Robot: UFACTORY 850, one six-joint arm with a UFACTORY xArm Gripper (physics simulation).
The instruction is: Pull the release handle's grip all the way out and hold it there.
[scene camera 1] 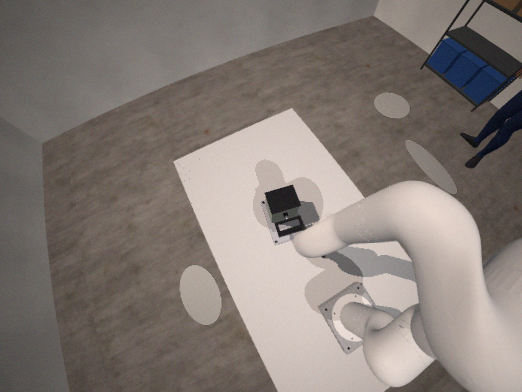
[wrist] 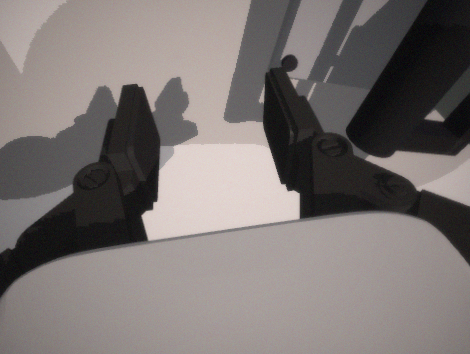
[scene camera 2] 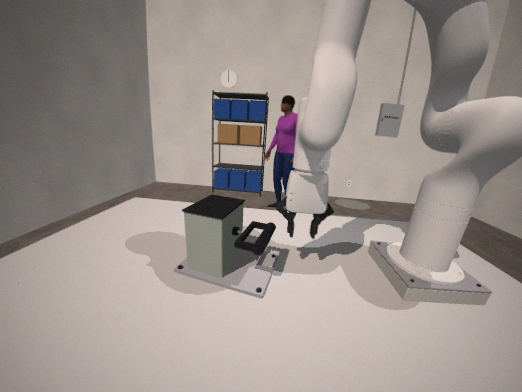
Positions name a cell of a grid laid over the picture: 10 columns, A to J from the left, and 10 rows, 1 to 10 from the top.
Scene:
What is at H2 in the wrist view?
A grey base plate.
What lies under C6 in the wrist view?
My gripper.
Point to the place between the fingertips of my gripper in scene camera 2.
At F7

